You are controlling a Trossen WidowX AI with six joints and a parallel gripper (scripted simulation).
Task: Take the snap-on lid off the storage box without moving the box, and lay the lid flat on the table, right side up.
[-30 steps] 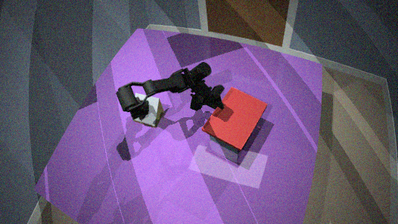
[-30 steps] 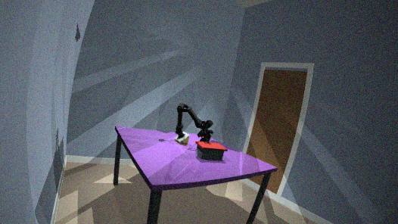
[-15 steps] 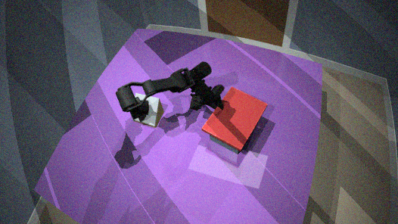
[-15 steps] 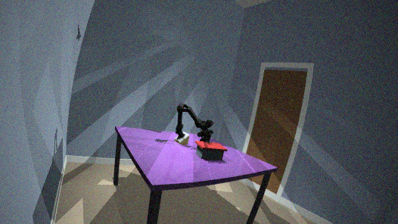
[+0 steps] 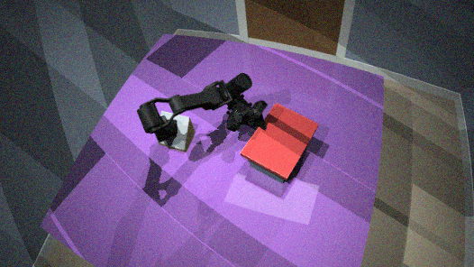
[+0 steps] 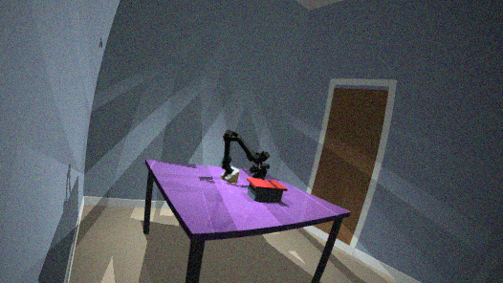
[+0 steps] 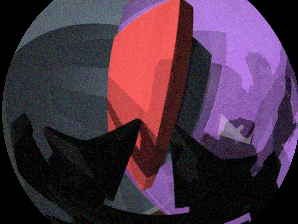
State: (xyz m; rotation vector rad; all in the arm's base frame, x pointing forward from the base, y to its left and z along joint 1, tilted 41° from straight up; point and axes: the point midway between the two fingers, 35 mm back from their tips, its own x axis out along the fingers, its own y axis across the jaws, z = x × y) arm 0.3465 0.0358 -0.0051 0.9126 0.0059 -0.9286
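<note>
The red lid is 7 cm ahead of my gripper tip and 3 cm to the right of it. From my gripper tip the other things lie so: storage box (7 cm ahead, 5 cm below, 3 cm to the right).
</note>
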